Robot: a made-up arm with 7 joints.
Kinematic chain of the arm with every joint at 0, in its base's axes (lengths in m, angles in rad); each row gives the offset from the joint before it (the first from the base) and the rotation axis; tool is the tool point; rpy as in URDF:
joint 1: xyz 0 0 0.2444 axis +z
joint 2: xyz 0 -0.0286 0.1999 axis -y
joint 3: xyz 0 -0.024 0.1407 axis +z
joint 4: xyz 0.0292 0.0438 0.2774 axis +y
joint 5: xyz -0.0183 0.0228 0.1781 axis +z
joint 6: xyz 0 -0.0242 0.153 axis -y
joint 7: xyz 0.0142 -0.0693 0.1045 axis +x
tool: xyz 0 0 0 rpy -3.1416 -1.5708 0
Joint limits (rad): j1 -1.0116..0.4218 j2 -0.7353..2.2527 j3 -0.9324..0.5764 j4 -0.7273..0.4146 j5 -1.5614..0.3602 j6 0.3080..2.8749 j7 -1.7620..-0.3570
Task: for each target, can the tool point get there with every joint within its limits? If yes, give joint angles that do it. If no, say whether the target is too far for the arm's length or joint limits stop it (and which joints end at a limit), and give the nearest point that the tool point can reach.
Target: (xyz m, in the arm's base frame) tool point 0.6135 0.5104 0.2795
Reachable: no: joint limits stop it (at a limit: joint 1, joint 2, joint 3, joint 4) | nearest point 0.0124 0.4802 0.0329 | short by 0.650 m
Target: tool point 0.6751 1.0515 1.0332
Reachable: no: too far | nearest point 0.4206 0.3765 1.0022 | short by 0.722 m
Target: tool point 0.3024 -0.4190 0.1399
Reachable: no: joint limits stop it (at a limit: joint 1, joint 2, joint 3, joint 4) | nearest point -0.1741 -0.2873 -0.0730 | short by 0.538 m
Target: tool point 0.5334 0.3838 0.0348
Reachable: no: joint limits stop it (at a limit: joint 1, joint 2, joint 4) | nearest point 0.0216 0.4468 -0.0169 | short by 0.518 m
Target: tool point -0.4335 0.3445 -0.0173
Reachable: yes | joints -0.6689 1.8252 0.0334 -0.5827 -0.7671 1.2291 -0.6431
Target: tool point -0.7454 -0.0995 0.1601
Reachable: yes | joints 0.0581 1.8643 0.2539 0.1607 -0.3287 1.3915 -0.7865
